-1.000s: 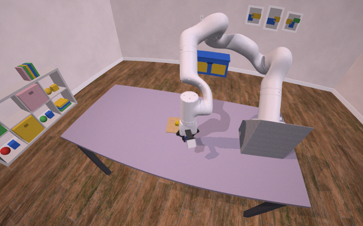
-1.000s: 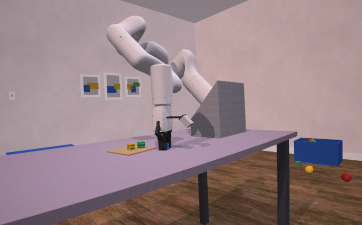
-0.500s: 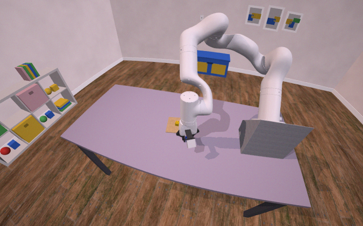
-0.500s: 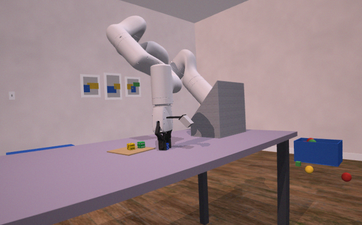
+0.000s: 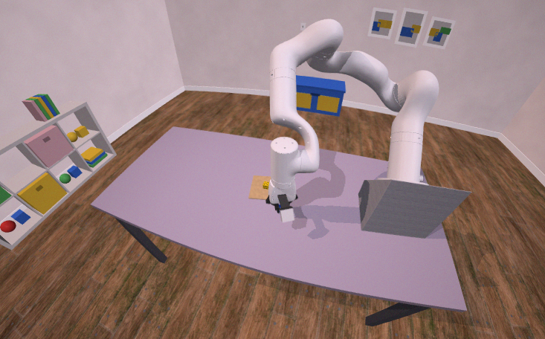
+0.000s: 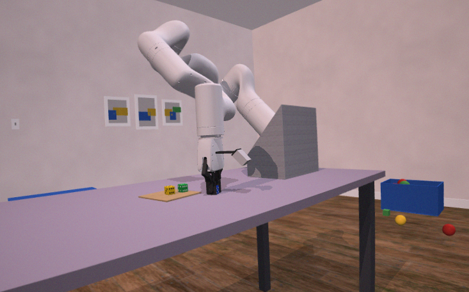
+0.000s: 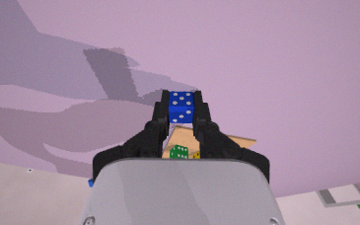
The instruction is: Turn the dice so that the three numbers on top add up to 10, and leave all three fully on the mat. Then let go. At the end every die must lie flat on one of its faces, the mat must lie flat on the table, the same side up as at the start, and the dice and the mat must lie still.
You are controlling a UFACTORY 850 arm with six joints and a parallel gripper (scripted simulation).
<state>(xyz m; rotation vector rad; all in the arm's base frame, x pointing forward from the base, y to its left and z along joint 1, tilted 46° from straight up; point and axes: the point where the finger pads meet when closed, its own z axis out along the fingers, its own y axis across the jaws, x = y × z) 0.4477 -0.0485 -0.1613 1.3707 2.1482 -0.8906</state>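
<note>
Now: hand 10 mm above the blue die. From my hand the other things lie so: tan mat 90 mm ahead, 110 mm to the right, 20 mm below; green die 50 mm ahead, 100 mm to the right, 10 mm below; yellow die 90 mm ahead, 110 mm to the right, 10 mm below.
</note>
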